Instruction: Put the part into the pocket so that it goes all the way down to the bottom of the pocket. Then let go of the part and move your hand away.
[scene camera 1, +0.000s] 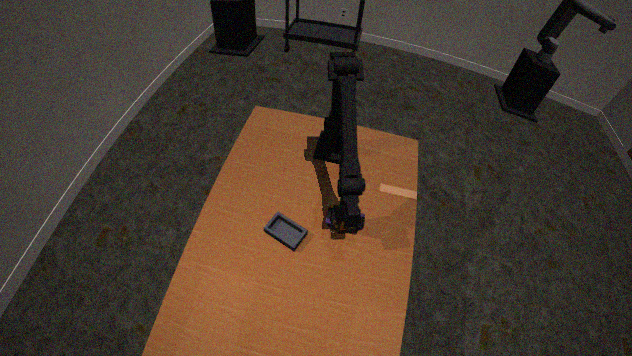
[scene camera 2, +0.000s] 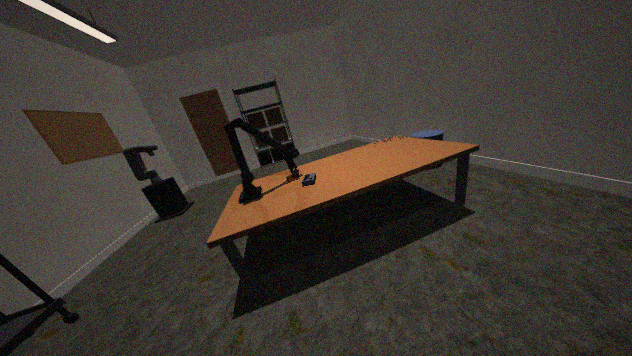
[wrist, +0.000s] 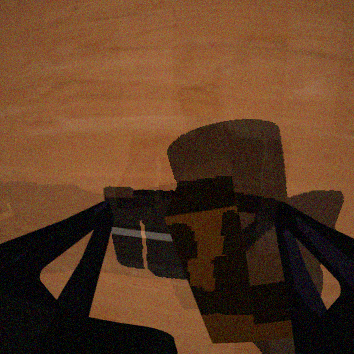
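Pixels of known places: gripper, fingertip midpoint: (scene camera 1: 343, 229) (scene camera 2: 296, 175) (wrist: 191, 210); arm's base at its link origin: (scene camera 1: 334, 146) (scene camera 2: 250, 192).
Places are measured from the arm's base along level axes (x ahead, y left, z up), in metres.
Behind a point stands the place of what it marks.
Note:
The part (wrist: 207, 246) {x 0.383, y 0.112, z 0.002 m} is an orange L-shaped piece lying flat on the wooden table (scene camera 1: 273, 287) {x 0.681, y -0.068, z -0.028 m} (scene camera 2: 375, 163) {x 0.977, y -0.160, z -0.028 m}. It lies in deep shadow in the wrist view. My gripper (scene camera 1: 343, 224) {x 0.384, y 0.123, z -0.025 m} (scene camera 2: 293, 174) {x 0.384, y 0.123, z -0.025 m} (wrist: 191, 210) {x 0.384, y 0.123, z -0.025 m} is open and low over the table, one finger on each side of the part and neither touching it. In scene camera 1 the gripper hides most of the part. The pocket (scene camera 1: 287, 241) {x 0.505, y -0.066, z 0.008 m} (scene camera 2: 308, 179) {x 0.456, y -0.044, z -0.028 m} is a small grey-blue rectangular tray with a raised rim. It sits on the table a short way left of the gripper and is empty.
A pale strip (scene camera 1: 397, 191) (wrist: 140, 234) lies near the table's right edge. Off the table stand a second robot arm on a black pedestal (scene camera 1: 528, 81) (scene camera 2: 163, 194), a black cabinet (scene camera 1: 233, 24), a shelf cart (scene camera 1: 322, 33) and a blue round object (scene camera 2: 427, 133).

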